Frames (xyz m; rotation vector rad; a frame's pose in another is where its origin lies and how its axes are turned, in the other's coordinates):
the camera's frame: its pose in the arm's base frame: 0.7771 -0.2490 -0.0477 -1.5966 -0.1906 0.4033
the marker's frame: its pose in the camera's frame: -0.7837 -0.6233 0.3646 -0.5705 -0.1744 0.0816
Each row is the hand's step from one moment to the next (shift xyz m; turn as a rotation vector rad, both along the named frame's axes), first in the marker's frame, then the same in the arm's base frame.
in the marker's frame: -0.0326 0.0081 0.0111 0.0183 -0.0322 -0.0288
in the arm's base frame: -0.0327 -0.0129 -0.0037 0.0286 0.0082 0.0363
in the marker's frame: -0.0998 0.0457 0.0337 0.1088 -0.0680 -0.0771
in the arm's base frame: -0.0985 -0.0518 -0.0282 0.1280 0.0402 0.0664
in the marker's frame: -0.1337 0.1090 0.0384 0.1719 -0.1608 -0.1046
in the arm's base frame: -0.1249 -0.1013 -0.0732 0.1890 0.1056 0.1395
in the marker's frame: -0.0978 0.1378 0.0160 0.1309 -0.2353 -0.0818
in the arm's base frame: -0.0806 -0.1156 -0.0946 0.1370 0.1440 0.1992
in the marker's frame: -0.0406 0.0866 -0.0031 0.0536 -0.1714 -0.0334
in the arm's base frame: -0.0261 -0.0714 -0.0582 0.0506 0.1023 0.1426
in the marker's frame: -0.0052 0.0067 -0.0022 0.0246 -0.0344 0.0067
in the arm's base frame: -0.0027 -0.0078 -0.0029 0.0145 0.0360 0.0180
